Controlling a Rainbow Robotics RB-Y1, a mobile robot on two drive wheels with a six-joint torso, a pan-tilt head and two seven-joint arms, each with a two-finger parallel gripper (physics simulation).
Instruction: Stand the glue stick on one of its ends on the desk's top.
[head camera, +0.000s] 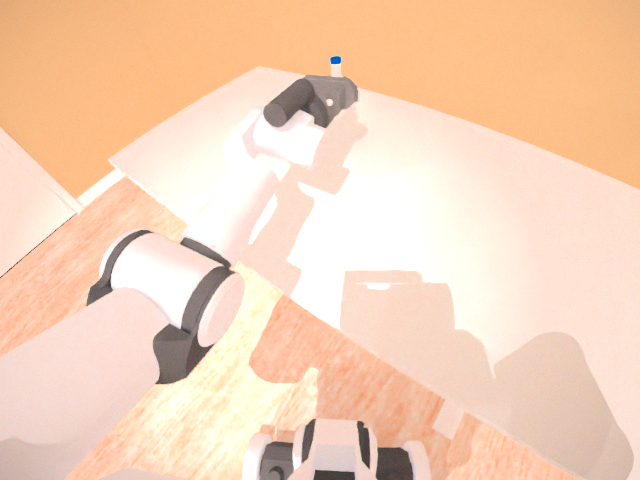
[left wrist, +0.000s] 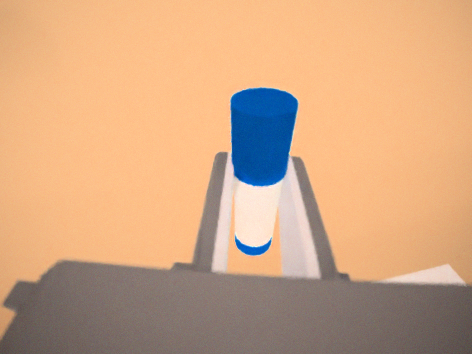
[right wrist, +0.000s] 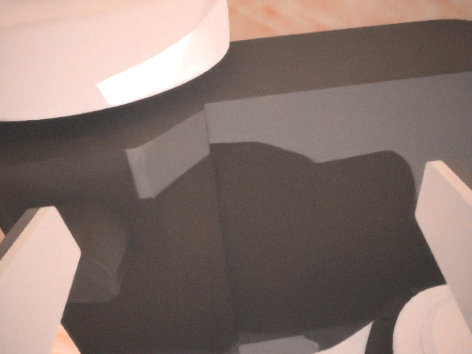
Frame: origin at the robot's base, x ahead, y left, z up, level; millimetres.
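Seen in the pictures: left gripper, fingertip midpoint: (head camera: 338, 79) (left wrist: 257, 168); right gripper, fingertip midpoint: (right wrist: 238, 210).
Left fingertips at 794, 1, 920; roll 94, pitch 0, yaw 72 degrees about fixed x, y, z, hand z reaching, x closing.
A point is followed by its place in that frame, as x, y, z.
The glue stick (head camera: 335, 67) @(778, 6, 953) (left wrist: 262, 145) @(774, 6, 894) is white with a blue cap and a blue base band. My left gripper (left wrist: 257, 168) @(794, 1, 920) is shut on it, with the cap sticking out past the fingertips in the left wrist view. In the head camera the glue stick shows above the dark gripper body, at the far edge of the white desk top (head camera: 439, 155) @(788, -270, 720); the fingers are hidden there. The glue stick is held off the desk's top. My right gripper (right wrist: 238, 210) @(-81, -250, 297) is open and empty, its two pale fingers wide apart.
The robot's dark base (right wrist: 300, 240) @(-137, -97, 169) and white body parts lie beyond the right fingers. A white surface (head camera: 25, 206) @(1069, 2043, 269) stands at the left of the head camera view. Wood floor (head camera: 351, 356) @(409, -53, 1) lies before the desk. Shadows fall across the desk's top.
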